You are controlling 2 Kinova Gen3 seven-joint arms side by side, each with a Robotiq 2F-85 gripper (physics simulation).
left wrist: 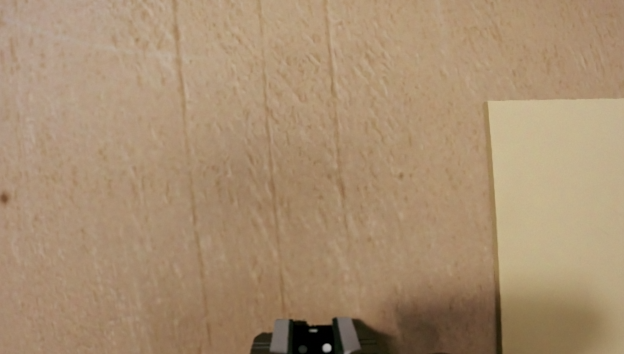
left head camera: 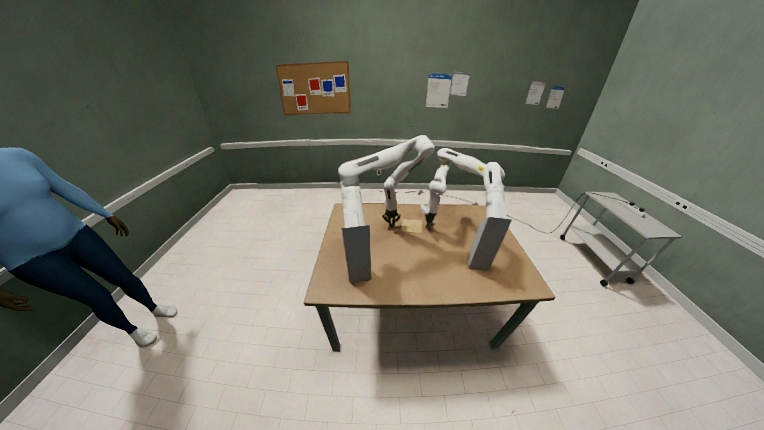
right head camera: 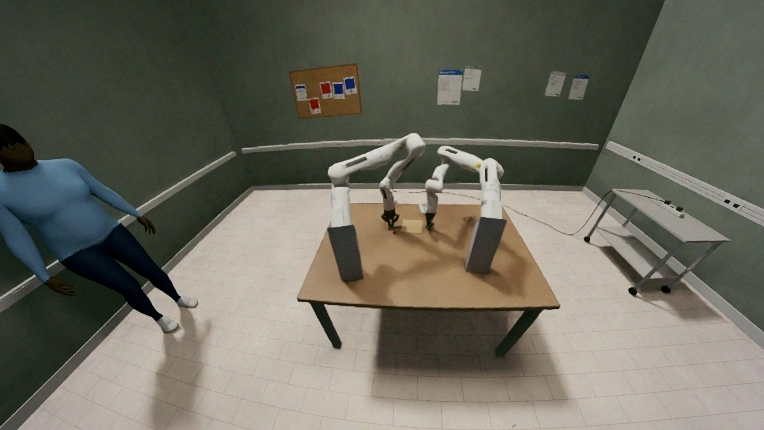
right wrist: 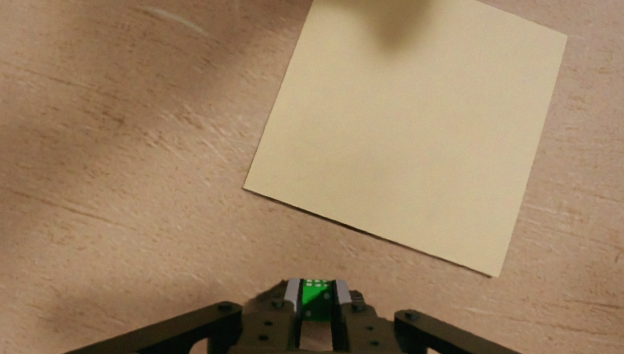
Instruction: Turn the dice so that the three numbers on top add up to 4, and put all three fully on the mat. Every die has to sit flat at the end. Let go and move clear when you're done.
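Frame: origin at the left arm's base, x back, y right, z up, level; centimetres.
Seen in the pictures: left gripper, fingertip midpoint: (left wrist: 313, 343) (left head camera: 391, 226) (right head camera: 391, 226); right gripper, fingertip midpoint: (left head camera: 427, 228) (right head camera: 427, 228) (right wrist: 317, 298); left arm's base, link origin: (left head camera: 355, 230) (right head camera: 342, 229); right arm's base, link origin: (left head camera: 495, 221) (right head camera: 490, 222).
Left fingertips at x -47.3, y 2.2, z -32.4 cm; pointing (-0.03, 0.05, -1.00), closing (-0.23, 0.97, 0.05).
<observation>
Pixels of each thing's top centre, then the offset from my left fingertips to it. "pt": a spot on its surface instead. Level surfaces: height alone.
- black die, surface spot: (left wrist: 314, 342) pt dx -0.4, dy -0.2, dz +1.2 cm
- green die, top centre: (right wrist: 317, 304) dx -6.9, dy +24.4, dz +1.2 cm
- pale yellow mat, top centre: (right wrist: 414, 107) (right head camera: 412, 226) (left head camera: 412, 225) dx -5.6, dy +13.4, dz +0.0 cm
- brown table, surface height: dz -0.4 cm
My left gripper (left wrist: 312, 334) (left head camera: 391, 227) (right head camera: 391, 226) is shut on a black die (left wrist: 314, 342), left of the mat. White pips show on the die's face toward the wrist camera, partly cut off by the frame edge. My right gripper (right wrist: 317, 298) (left head camera: 429, 228) (right head camera: 429, 227) is shut on a green die (right wrist: 317, 302), just off the mat's near edge in the right wrist view. Two pips show on its camera-facing side and several along its upper edge. The pale yellow mat (left head camera: 411, 225) (right head camera: 412, 226) (left wrist: 560, 190) (right wrist: 415, 130) lies flat. The third die cannot be made out clearly.
The brown table (left head camera: 417, 277) (right head camera: 417, 280) carries both arm bases. The two arms reach in from either side, with the mat between their grippers. A person (left head camera: 32, 208) (right head camera: 74, 202) stands at the left, and a grey trolley (left head camera: 630, 213) (right head camera: 668, 213) stands at the right.
</observation>
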